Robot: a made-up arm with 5 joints. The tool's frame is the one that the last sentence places.
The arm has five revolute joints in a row. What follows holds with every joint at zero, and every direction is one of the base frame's.
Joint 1 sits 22 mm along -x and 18 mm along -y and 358 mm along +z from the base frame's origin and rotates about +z.
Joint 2 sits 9 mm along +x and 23 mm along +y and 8 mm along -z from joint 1 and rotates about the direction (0, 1, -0.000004).
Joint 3 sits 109 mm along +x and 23 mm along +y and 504 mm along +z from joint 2 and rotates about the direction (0, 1, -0.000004).
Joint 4 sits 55 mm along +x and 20 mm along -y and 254 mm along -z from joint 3 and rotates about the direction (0, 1, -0.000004).
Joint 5 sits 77 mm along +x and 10 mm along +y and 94 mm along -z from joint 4 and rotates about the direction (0, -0.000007, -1).
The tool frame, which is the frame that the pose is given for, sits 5 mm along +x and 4 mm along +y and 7 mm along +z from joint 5; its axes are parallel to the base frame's.
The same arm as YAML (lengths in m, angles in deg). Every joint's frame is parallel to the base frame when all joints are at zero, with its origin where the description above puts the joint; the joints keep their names.
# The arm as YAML. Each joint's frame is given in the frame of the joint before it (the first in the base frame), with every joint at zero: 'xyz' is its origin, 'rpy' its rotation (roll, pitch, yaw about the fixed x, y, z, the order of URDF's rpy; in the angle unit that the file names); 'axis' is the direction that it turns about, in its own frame. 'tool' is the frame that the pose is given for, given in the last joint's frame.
units:
  length: m
  angle: deg
joints:
  - name: joint 1
    type: revolute
    origin:
      xyz: [-0.022, -0.018, 0.358]
      rpy: [0.0, 0.0, 0.0]
    axis: "+z"
  - name: joint 2
    type: revolute
    origin:
      xyz: [0.009, 0.023, -0.008]
      rpy: [0.0, 0.0, 0.0]
    axis: "+y"
  - name: joint 3
    type: revolute
    origin:
      xyz: [0.109, 0.023, 0.504]
      rpy: [0.0, 0.0, 0.0]
    axis: "+y"
  - name: joint 4
    type: revolute
    origin:
      xyz: [0.055, -0.02, -0.254]
      rpy: [0.0, 0.0, 0.0]
    axis: "+y"
  - name: joint 5
    type: revolute
    origin:
      xyz: [0.077, 0.01, -0.094]
      rpy: [0.0, 0.0, 0.0]
    axis: "-z"
tool:
  origin:
    xyz: [0.005, 0.004, 0.007]
    rpy: [0.0, 0.0, 0.0]

